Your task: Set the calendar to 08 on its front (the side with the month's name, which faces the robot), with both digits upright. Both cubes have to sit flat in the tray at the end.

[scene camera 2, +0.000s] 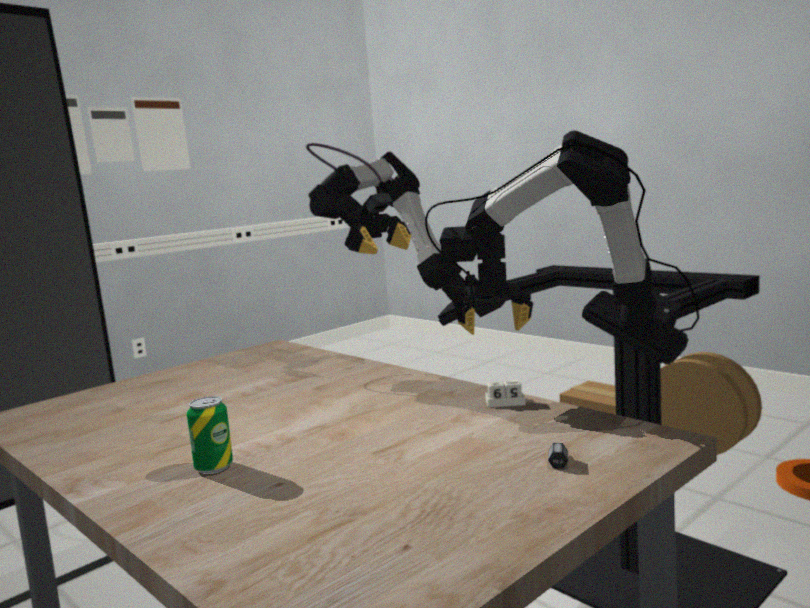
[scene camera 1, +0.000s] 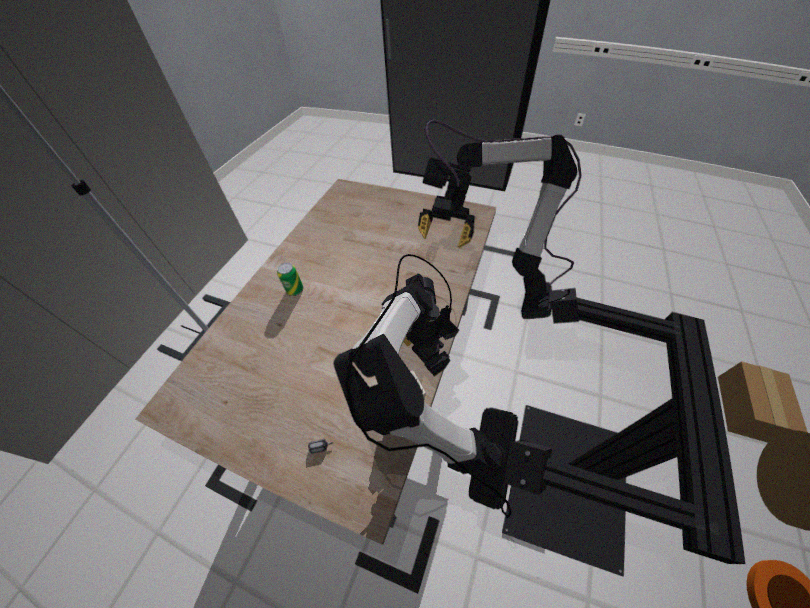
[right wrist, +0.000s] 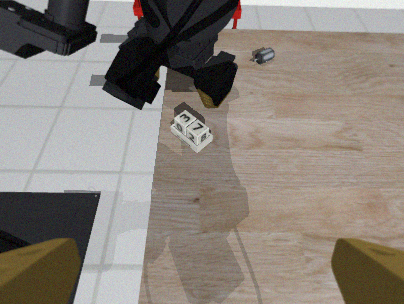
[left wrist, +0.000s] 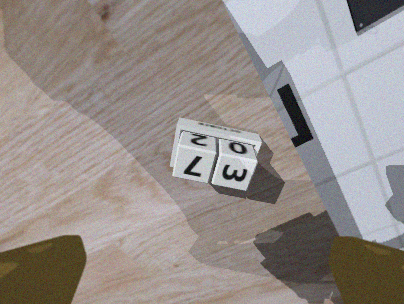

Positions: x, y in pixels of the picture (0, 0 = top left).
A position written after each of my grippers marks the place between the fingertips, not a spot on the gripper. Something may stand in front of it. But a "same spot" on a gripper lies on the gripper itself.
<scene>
my left gripper: scene camera 2 494, 332; scene camera 1 420, 357; right wrist; left wrist
my right gripper: scene camera 2; scene camera 1 441, 242; right wrist; not seen in the left wrist view (out of frame)
same spot on my left gripper: (left wrist: 58, 263) = (right wrist: 204, 105)
same spot on my right gripper: (right wrist: 54, 264) = (scene camera 2: 405, 242)
</scene>
